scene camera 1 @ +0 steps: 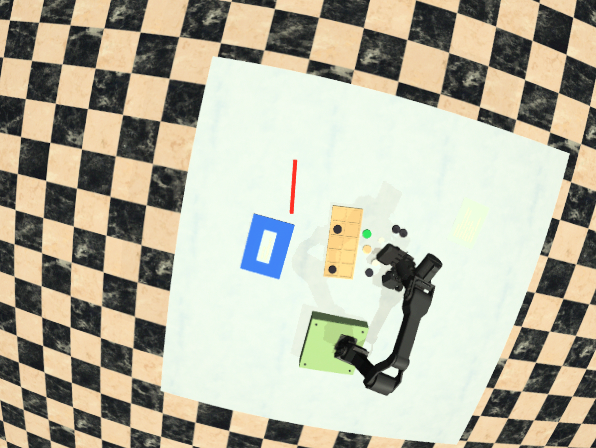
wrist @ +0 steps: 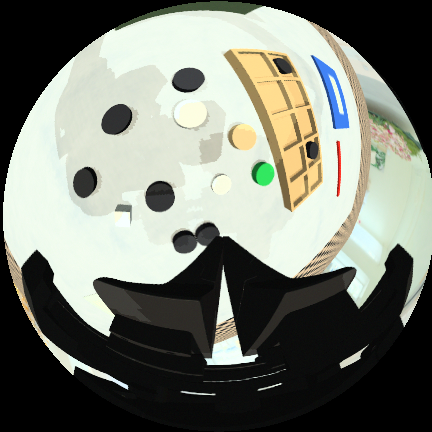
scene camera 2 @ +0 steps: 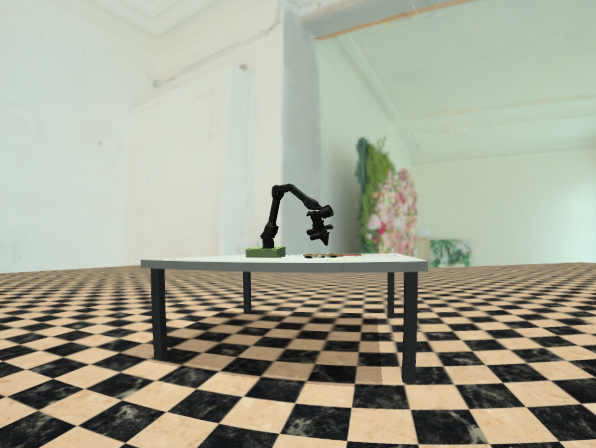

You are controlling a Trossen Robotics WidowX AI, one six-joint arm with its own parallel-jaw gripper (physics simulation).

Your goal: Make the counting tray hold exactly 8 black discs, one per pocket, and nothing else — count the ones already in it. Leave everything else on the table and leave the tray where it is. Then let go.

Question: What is the gripper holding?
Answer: Nothing.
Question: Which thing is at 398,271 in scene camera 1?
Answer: The gripper.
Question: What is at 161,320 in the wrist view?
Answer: The gripper.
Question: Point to a tan counting tray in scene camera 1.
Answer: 342,248
